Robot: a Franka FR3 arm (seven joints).
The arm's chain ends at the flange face. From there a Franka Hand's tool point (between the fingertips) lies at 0.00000 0.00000 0.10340 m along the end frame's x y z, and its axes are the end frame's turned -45 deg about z.
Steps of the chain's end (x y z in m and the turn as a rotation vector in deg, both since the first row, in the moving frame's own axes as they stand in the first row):
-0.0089, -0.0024, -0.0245, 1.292, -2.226, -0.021
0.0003, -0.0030, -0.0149, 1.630, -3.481, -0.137
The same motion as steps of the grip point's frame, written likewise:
-0.0058, -0.0125, -0.0246, 2.488, -0.660, -0.021
0.0000, -0.0084, -0.0151, 3.614, -1.309, -0.137

